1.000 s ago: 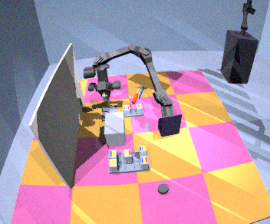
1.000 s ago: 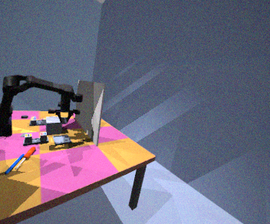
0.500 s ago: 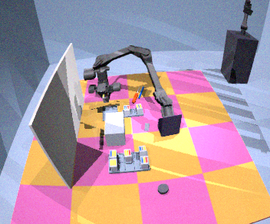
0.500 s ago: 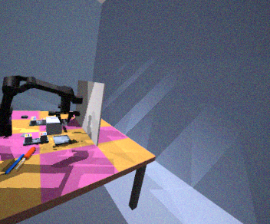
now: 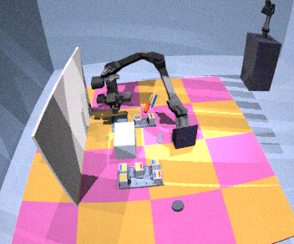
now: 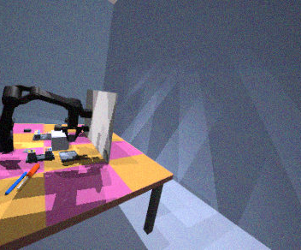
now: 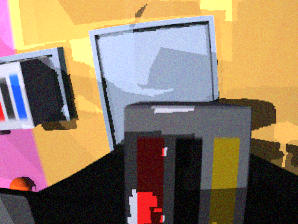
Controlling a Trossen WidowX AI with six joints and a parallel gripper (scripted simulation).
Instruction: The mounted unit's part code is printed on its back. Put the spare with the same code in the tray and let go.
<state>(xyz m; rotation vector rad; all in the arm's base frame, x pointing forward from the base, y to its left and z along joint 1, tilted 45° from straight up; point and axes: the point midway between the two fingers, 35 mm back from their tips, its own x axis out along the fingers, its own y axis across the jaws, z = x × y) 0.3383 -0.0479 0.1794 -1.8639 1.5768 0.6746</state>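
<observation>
My gripper tip is now 100 mm above the grey tray and 10 mm past it. Also, from my gripper tip: grey panel: 190 mm to the left, 180 mm ahead, 120 mm above; black disc: 540 mm to the left, 290 mm behind, 90 mm below; mounted unit: 190 mm to the left, 60 mm behind, 50 mm below.
</observation>
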